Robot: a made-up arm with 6 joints.
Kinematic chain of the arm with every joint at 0, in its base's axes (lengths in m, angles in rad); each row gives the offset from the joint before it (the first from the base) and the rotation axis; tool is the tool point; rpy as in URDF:
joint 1: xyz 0 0 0.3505 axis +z
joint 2: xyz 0 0 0 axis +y
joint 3: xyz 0.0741 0 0.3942 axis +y
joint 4: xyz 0.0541 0 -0.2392 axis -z
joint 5: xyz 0 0 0 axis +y
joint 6: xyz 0.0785 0 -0.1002 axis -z
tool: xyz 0 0 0 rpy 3.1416 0 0
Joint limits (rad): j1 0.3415..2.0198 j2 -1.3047..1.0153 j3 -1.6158..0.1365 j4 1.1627..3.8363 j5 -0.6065..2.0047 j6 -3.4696..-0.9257
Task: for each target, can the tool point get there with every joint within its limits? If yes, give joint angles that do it. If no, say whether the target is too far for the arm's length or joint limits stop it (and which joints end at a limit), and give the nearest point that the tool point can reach.
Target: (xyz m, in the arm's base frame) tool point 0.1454 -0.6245 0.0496
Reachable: no: joint limits stop it (at a limit: joint 2, joint 3, joint 5) | nearest point 0.0301 -0.1292 0.3551 | short by 0.593 m
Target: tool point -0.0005 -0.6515 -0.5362
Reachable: no: too far | nearest point 0.2104 0.0012 0.1902 | short by 0.999 m
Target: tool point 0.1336 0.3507 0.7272
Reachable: yes | joints 1.2783 -0.1656 -1.2017 1.7151 0.4504 -2.7806
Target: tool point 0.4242 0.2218 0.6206
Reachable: yes | joints 0.5031 0.1456 -1.3321 2.7530 0.4520 -1.6729
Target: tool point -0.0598 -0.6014 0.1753
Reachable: no: joint limits stop it (at a limit: joint 2, joint 3, joint 5) | nearest point -0.0139 -0.1400 0.3713 | short by 0.503 m
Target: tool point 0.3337 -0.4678 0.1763
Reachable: no: joint limits stop it (at a limit: joint 1, joint 2, joint 5) | nearest point 0.2434 -0.0424 0.2609 | short by 0.443 m
